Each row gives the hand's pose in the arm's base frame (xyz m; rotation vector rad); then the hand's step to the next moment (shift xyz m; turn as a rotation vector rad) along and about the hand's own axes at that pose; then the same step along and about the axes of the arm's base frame.
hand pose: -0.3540 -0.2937 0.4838 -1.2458 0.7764 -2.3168
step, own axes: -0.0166 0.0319 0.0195 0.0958 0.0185 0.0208
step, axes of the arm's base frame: 0.0278 -0.0205 -0.0219 -0.0312 -0.0752 0.0577
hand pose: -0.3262 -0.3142 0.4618 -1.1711 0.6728 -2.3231
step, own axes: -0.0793 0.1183 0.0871 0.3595 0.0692 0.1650
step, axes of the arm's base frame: 0.1349 -0.0648 -0.0739 -0.0453 -0.3011 0.2618
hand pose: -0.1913 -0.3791 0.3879 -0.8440 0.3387 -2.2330
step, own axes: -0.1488 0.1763 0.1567 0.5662 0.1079 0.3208
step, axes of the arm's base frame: 0.2762 -0.0195 -0.0336 -0.0317 -0.4730 0.4587
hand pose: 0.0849 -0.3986 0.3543 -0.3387 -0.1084 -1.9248
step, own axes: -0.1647 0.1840 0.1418 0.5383 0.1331 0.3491
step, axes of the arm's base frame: 0.2513 0.1126 0.0726 0.0061 -0.4507 0.4756
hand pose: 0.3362 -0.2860 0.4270 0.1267 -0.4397 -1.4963
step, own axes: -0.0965 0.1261 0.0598 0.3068 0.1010 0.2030
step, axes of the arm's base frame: 0.0951 0.1163 0.0789 0.0255 -0.2540 0.2835
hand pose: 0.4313 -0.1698 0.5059 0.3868 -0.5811 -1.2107
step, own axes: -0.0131 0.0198 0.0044 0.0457 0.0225 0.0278
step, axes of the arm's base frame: 0.0092 0.0188 0.0120 0.0109 -0.0355 0.0446
